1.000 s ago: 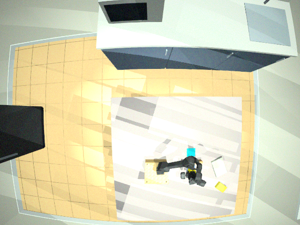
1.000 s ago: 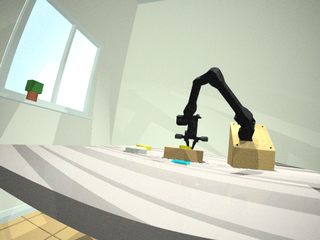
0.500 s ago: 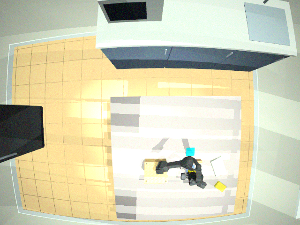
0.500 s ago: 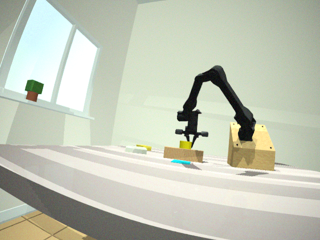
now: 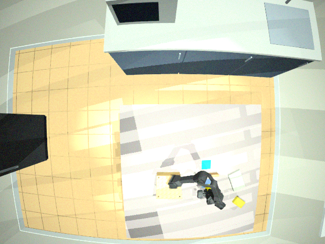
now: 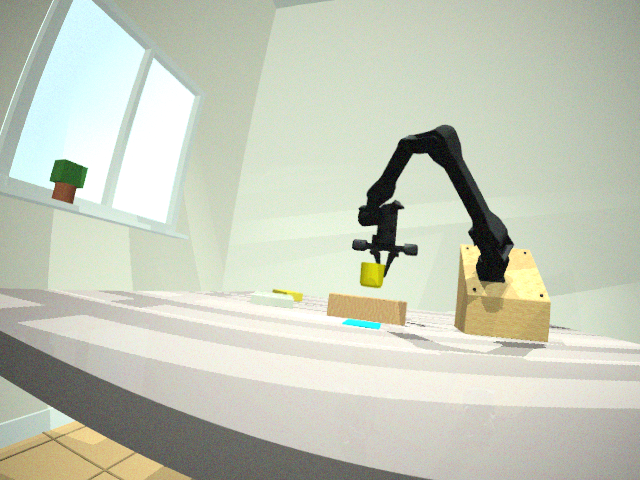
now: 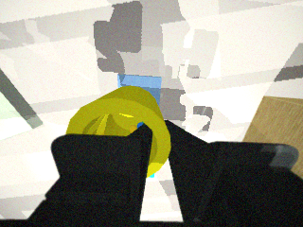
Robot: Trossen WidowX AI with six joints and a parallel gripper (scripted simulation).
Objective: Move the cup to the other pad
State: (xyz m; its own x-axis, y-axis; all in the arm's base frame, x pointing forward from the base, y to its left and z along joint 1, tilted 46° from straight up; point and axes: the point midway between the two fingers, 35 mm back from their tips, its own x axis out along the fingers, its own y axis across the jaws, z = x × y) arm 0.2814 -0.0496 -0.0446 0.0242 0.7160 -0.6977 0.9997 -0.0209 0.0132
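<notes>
Now: gripper tip 20 mm short of the cyan pad, 180 mm to the right of it and 130 mm above it. Round my gripper tip: yellow cup 20 mm ahead; wooden block 30 mm ahead, 90 mm to the left, 100 mm below.
</notes>
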